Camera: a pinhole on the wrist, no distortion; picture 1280 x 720 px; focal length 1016.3 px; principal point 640.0 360.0 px. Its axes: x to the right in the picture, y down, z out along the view. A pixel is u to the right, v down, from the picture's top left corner.
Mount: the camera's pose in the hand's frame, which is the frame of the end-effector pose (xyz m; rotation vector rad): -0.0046 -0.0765 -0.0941 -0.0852 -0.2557 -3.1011
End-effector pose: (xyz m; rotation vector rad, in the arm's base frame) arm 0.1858 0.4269 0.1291 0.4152 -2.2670 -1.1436
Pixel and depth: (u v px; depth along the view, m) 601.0 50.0 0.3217
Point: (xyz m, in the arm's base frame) 0.0422 0.5903 0.0971
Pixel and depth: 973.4 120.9 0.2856
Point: 0.1427 0.6053 0.0408
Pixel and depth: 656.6 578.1 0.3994
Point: -0.0123 0.5635 -0.0939
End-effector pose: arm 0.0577 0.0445 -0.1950 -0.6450 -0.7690 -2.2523
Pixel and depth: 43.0 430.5 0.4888
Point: -0.0750 0.1793 0.2542
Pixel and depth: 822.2 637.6 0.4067
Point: 0.0813 0.3608 -0.0373
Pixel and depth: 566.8 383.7 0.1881
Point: 0.0307 0.1277 -0.1361
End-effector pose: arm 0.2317 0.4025 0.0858 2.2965 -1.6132 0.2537
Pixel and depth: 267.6 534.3 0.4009
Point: 0.3471 0.1711 -0.1555
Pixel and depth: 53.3 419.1 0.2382
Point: 0.3214 0.2406 -0.0003
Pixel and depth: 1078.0 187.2 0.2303
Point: 0.1967 0.4376 -0.0679
